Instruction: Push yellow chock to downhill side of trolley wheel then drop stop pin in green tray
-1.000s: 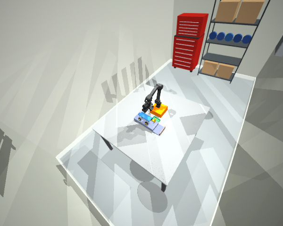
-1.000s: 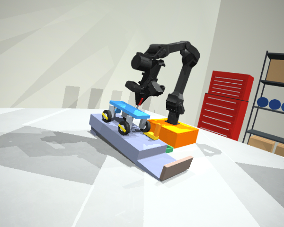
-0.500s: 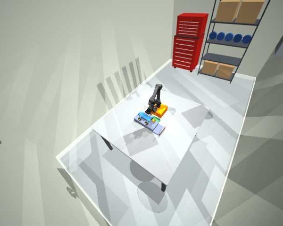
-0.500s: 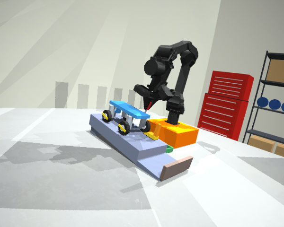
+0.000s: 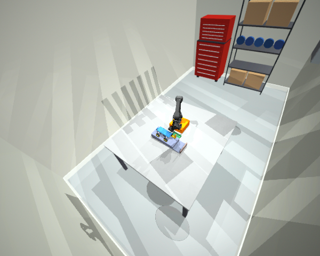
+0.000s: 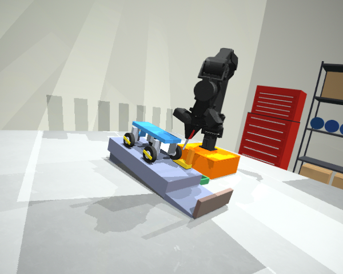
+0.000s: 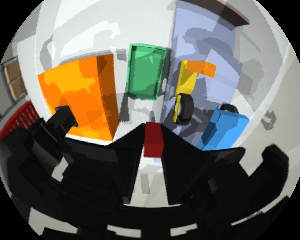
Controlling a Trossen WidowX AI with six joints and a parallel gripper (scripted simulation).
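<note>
The yellow chock is 60 mm below my gripper tip, 50 mm ahead of it and 40 mm to the left of it. The rest, counted from my gripper tip: grey-blue ramp (100 mm ahead, 90 mm below, 70 mm to the right); stop pin (right at my gripper tip); trolley (100 mm ahead, 70 mm to the right, 30 mm below).
</note>
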